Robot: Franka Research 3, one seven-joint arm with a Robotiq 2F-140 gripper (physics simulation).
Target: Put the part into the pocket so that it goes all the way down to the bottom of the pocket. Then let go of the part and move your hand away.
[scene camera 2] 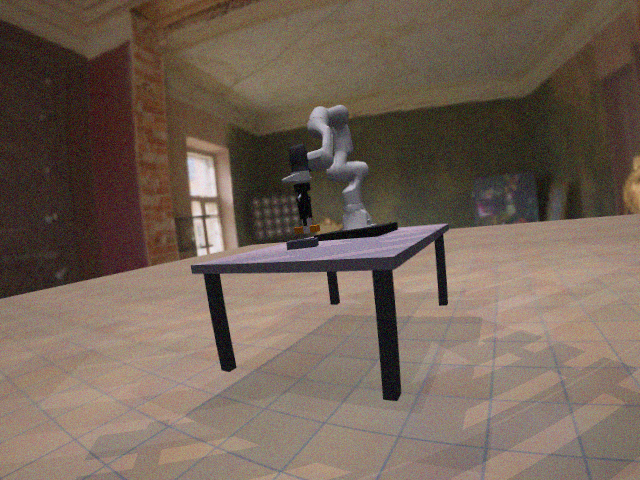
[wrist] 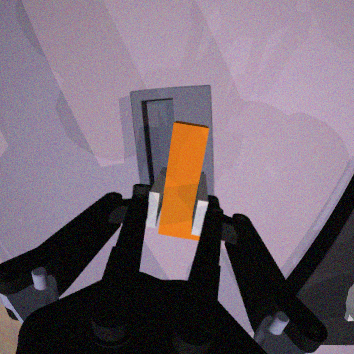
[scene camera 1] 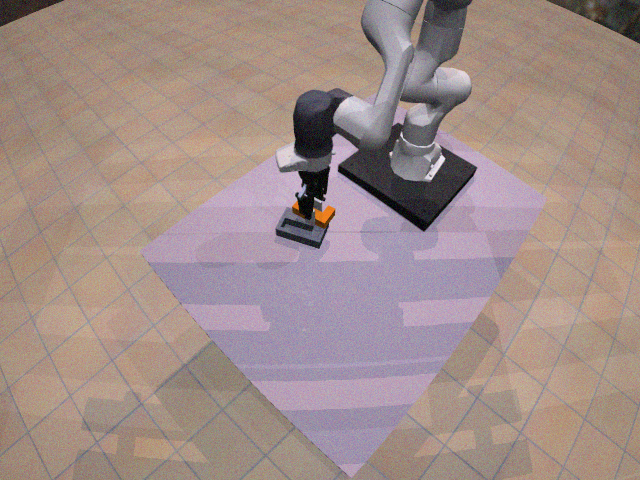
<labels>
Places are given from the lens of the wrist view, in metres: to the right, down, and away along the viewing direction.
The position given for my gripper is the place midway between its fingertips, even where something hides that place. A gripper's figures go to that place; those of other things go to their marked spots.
my gripper (wrist: 181, 183): 0.01, 0.01, 0.23
orange L-shaped part (wrist: 188, 140): 0.01, -0.03, 0.18
grey pocket block (wrist: 154, 110): -0.03, -0.08, 0.26
The marked spots on the grey pocket block and the orange L-shaped part are 0.10 m apart.
</labels>
